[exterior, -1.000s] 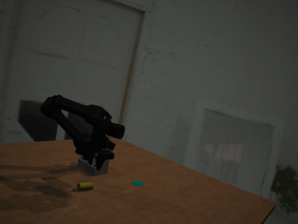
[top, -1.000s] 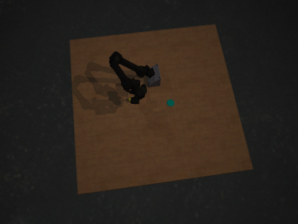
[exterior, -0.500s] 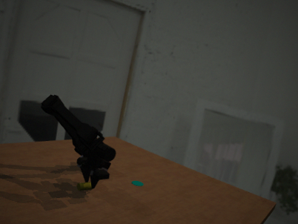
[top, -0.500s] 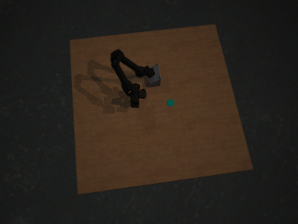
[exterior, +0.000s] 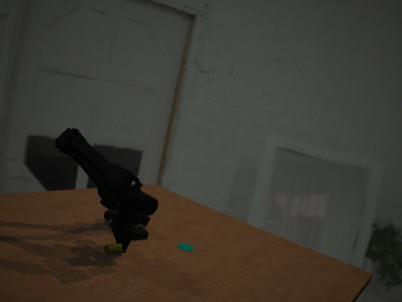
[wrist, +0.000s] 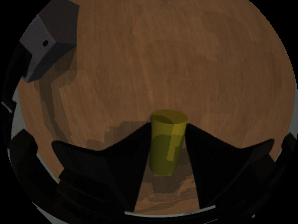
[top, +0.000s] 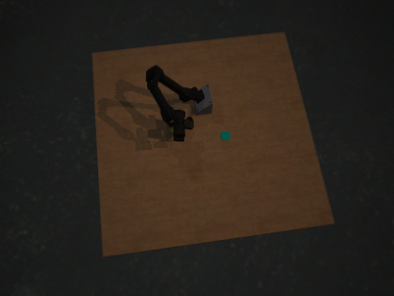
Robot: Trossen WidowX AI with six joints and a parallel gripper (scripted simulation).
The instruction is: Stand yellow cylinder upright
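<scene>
The cyan circle lies 260 mm to the left of my gripper tip, 100 mm ahead of it and 20 mm below it. From my gripper tip the other things lie so: yellow tall cylinder 20 mm to the right, 10 mm behind.
</scene>
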